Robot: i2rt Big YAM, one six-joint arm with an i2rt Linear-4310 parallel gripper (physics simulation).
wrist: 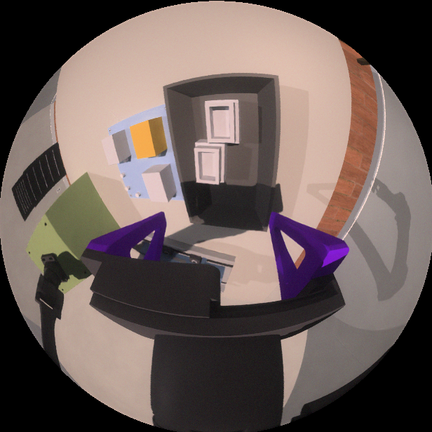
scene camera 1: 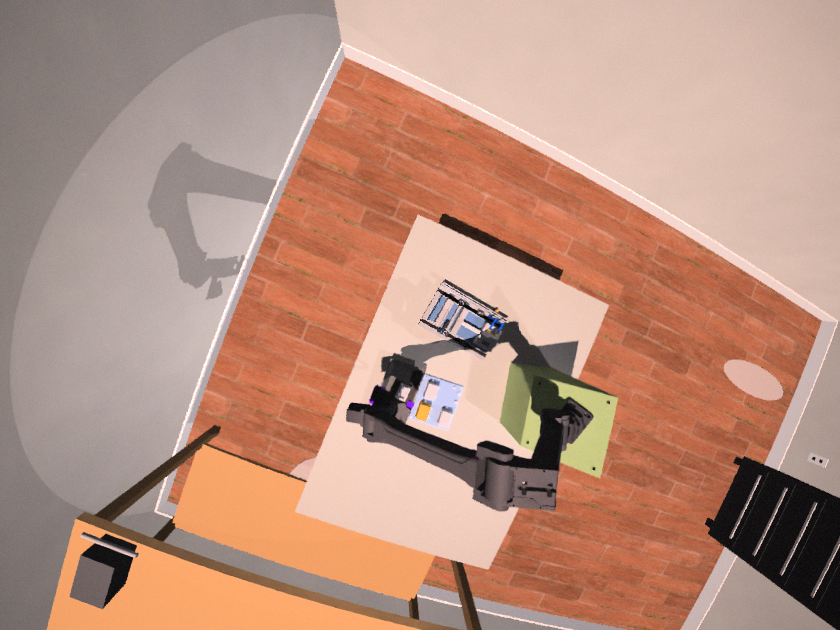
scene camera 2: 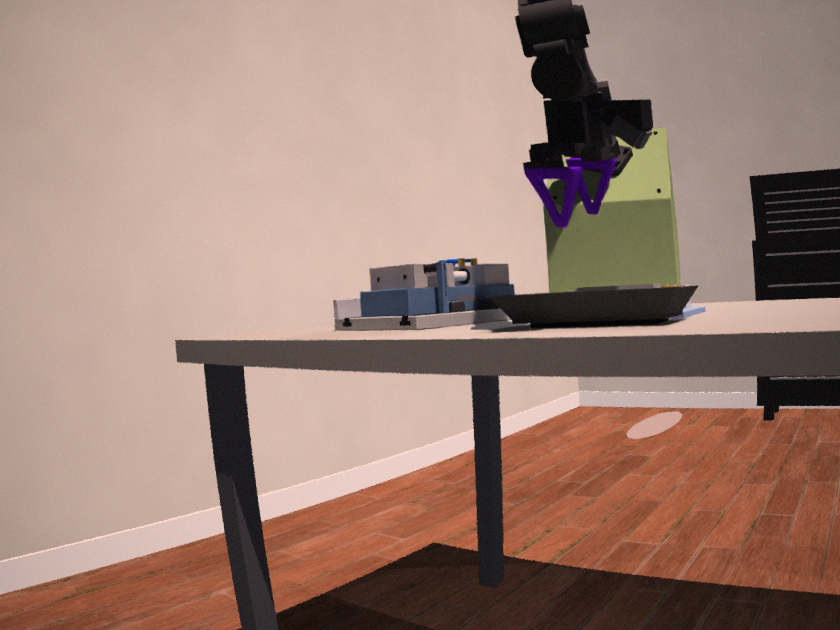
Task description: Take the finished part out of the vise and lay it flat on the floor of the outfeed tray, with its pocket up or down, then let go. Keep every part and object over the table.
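Frame: origin at the arm's base, x ahead, y left, z up, level; metres.
Where they show: gripper, between the fingertips: [scene camera 1: 396, 395] [scene camera 2: 578, 220]; arm's base, origin of its link: [scene camera 1: 571, 421].
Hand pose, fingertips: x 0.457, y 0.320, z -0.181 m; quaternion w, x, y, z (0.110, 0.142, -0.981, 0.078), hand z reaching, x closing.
Observation:
Things, the pixels of their top centre, and the offset from my fingertips.
- vise, centre of its top: [scene camera 2: 437, 264] [scene camera 1: 468, 324] dx -0.044, dy -0.360, dz -0.031 m
- light-blue plate, centre of its top: [scene camera 1: 436, 402] dx -0.174, dy -0.046, dz -0.122 m
- orange block, centre of its top: [scene camera 1: 423, 413] dx -0.148, dy +0.011, dz -0.086 m
The dark outfeed tray [scene camera 2: 597, 309] [wrist: 182, 125] holds two whitish parts, both pocket up. The farther part [wrist: 221, 121] lies flat on its floor. The nearer part [wrist: 209, 164] looks about flat, close to the farther one; I cannot tell whether their ends touch or overlap slightly. My gripper [scene camera 1: 390, 403] [scene camera 2: 576, 217] [wrist: 217, 217] is open, its purple fingers wide apart with nothing between them, and hangs above the tray. The vise [scene camera 1: 468, 322] [scene camera 2: 400, 301] stands apart from the tray and is partly hidden behind the gripper in the wrist view; no part can be made out in its jaws.
A light-blue plate [scene camera 1: 444, 386] [wrist: 145, 167] beside the tray bears an orange block [scene camera 1: 422, 410] [wrist: 147, 137] and whitish blocks [wrist: 159, 183]. A green angled panel [scene camera 1: 576, 420] [scene camera 2: 610, 244] [wrist: 75, 220] stands beyond the plate. The table edge [scene camera 2: 407, 356] runs near the tray.

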